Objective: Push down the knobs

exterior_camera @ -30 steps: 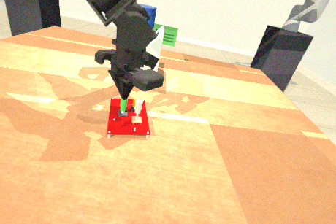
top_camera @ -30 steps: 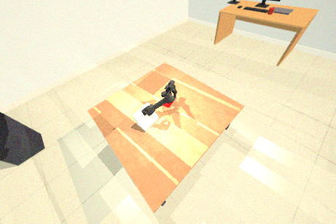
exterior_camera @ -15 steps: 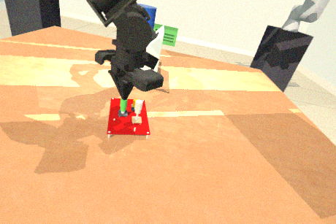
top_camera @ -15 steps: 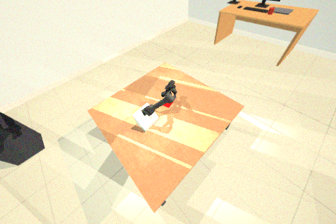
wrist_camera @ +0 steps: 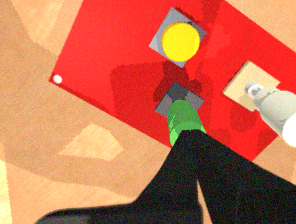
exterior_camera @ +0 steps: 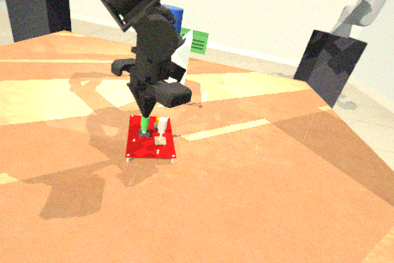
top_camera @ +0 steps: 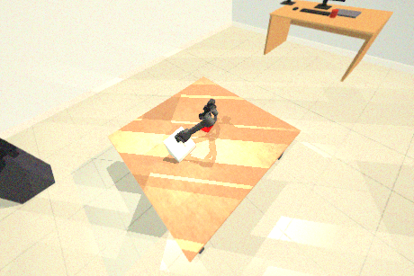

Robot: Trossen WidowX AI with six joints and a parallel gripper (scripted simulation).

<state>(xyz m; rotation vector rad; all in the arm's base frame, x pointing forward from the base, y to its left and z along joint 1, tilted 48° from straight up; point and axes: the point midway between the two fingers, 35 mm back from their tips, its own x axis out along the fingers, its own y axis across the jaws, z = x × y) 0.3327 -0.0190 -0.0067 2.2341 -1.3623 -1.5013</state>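
Now: the cream knob 2 cm ahead of my gripper tip and 4 cm to the left of it. From my gripper tip the other things lie so: green knob 2 cm below.
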